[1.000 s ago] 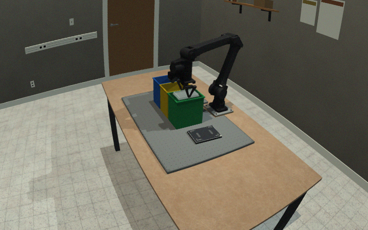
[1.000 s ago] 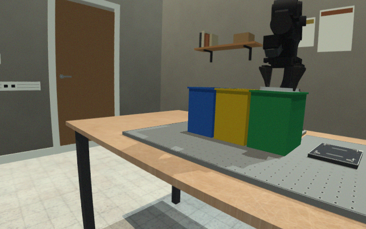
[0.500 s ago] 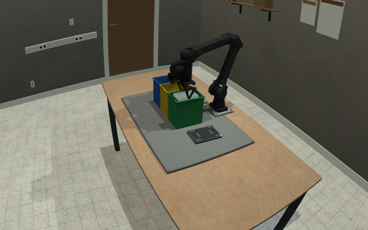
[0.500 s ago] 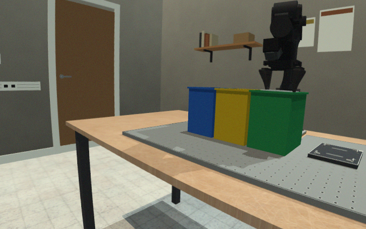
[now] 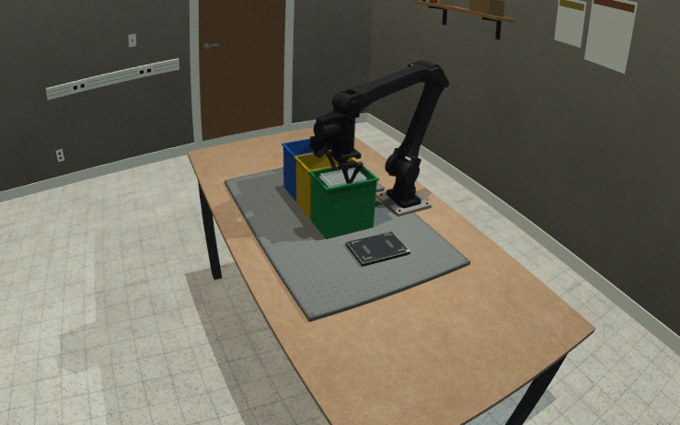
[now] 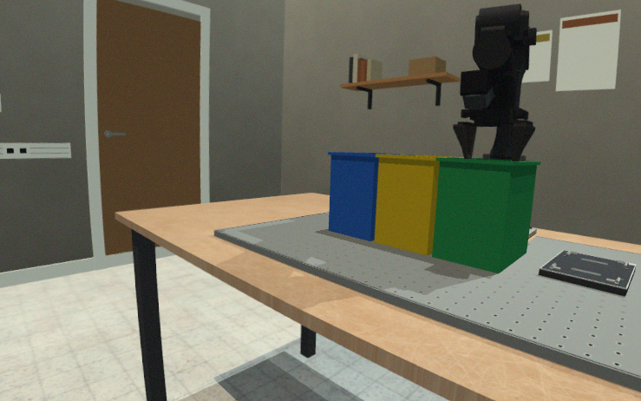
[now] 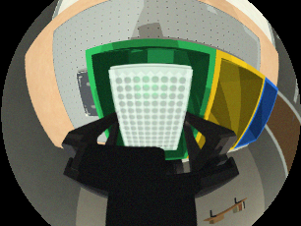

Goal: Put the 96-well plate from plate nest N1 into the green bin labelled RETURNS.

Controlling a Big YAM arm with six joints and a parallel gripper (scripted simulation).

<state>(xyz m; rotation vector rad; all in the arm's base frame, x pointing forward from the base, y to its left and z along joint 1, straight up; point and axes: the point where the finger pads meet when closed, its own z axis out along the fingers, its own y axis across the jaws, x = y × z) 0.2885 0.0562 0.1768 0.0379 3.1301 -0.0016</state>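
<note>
Right now my hand is 10 mm above the 96-well plate. The rest, counted from my hand: plate nest: 30 mm behind, 180 mm to the left, 170 mm below; green bin: 90 mm below; yellow bin: 130 mm to the right, 90 mm below.
</note>
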